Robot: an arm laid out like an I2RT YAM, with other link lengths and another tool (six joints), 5 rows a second.
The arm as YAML. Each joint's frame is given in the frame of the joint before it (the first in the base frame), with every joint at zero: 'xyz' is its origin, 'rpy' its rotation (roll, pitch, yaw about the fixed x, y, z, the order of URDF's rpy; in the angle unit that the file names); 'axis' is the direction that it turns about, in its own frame. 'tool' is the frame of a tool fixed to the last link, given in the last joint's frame.
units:
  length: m
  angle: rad
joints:
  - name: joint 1
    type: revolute
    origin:
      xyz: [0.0, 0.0, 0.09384]
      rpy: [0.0, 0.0, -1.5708]
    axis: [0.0, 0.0, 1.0]
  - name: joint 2
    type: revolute
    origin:
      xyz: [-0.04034, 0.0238, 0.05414]
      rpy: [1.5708, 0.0, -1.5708]
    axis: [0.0, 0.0, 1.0]
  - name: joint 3
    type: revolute
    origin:
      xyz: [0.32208, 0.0, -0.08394]
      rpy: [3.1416, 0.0, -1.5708]
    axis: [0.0, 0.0, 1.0]
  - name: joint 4
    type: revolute
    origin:
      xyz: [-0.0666, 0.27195, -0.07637]
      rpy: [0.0, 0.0, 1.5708]
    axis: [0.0, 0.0, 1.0]
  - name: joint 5
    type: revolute
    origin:
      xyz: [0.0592, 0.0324, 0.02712]
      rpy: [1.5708, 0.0, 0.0]
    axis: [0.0, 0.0, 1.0]
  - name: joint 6
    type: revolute
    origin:
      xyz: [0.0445, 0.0, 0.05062]
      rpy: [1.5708, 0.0, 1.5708]
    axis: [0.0, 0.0, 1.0]
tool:
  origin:
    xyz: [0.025, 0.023, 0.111]
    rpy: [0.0, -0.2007, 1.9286]
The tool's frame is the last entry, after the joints.
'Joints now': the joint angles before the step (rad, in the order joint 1, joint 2, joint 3, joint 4, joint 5, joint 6). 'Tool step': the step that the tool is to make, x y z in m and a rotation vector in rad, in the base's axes. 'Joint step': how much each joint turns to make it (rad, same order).
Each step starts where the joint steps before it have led.
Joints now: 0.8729, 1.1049, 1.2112, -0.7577, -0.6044, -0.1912
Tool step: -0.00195, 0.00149, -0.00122, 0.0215, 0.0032, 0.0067
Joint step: 0.0007, -0.0112, -0.0223, 0.0321, -0.0146, 0.0115
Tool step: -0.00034, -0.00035, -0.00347, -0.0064, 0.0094, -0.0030
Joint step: 0.0002, 0.0001, -0.0084, 0.0007, 0.0008, 0.0054
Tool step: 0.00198, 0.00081, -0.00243, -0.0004, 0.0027, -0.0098
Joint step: -0.0009, 0.0015, -0.0085, 0.0127, 0.0061, 0.0083
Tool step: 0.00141, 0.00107, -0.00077, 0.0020, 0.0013, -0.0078
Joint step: 0.0011, 0.0014, -0.0039, 0.0110, 0.0058, 0.0087
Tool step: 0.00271, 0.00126, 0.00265, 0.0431, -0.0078, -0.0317
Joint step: 0.0003, -0.0233, -0.0300, 0.0693, 0.0142, 0.0435
